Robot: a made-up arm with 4 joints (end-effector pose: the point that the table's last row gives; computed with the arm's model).
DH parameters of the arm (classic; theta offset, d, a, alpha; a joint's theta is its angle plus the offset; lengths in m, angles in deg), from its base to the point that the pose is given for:
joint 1: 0 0.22 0.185 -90
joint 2: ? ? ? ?
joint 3: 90 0.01 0.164 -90
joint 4: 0 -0.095 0.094 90
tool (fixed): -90 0.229 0 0
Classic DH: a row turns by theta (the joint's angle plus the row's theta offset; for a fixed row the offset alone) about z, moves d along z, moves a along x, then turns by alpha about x.
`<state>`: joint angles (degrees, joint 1 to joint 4).
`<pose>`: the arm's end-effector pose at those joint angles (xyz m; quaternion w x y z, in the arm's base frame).
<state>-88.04 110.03 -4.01 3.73</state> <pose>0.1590 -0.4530 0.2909 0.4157 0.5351 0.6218 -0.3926</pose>
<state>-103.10 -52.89 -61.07 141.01</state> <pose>-0.1690 -0.3227 0.0651 0.1094 0.1695 -0.6973 0.6878</pose>
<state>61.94 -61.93 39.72 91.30</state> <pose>-0.1869 0.1581 -0.2196 0.4495 -0.3180 -0.8283 0.1037</pose>
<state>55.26 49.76 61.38 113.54</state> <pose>-0.2610 -0.1614 0.5115 0.2799 -0.3862 -0.4155 0.7745</pose>
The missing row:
joint 2: 0 -0.122 -0.274 90
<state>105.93 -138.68 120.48 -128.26</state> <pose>-0.1121 0.4020 0.0929 0.0460 -0.1768 -0.1132 0.9766</pose>
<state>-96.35 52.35 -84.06 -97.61</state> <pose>-0.2268 -0.0105 0.5331 0.0376 -0.0287 0.3864 0.9211</pose>
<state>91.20 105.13 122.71 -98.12</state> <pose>-0.0057 0.3214 0.4539 0.2790 -0.0074 -0.9400 0.1963</pose>
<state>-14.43 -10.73 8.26 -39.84</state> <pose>-0.0536 -0.0067 0.4259 0.9410 0.3214 -0.1044 -0.0191</pose>
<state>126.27 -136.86 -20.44 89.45</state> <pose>-0.3355 0.0956 0.2473 0.7845 0.4770 -0.3956 0.0209</pose>
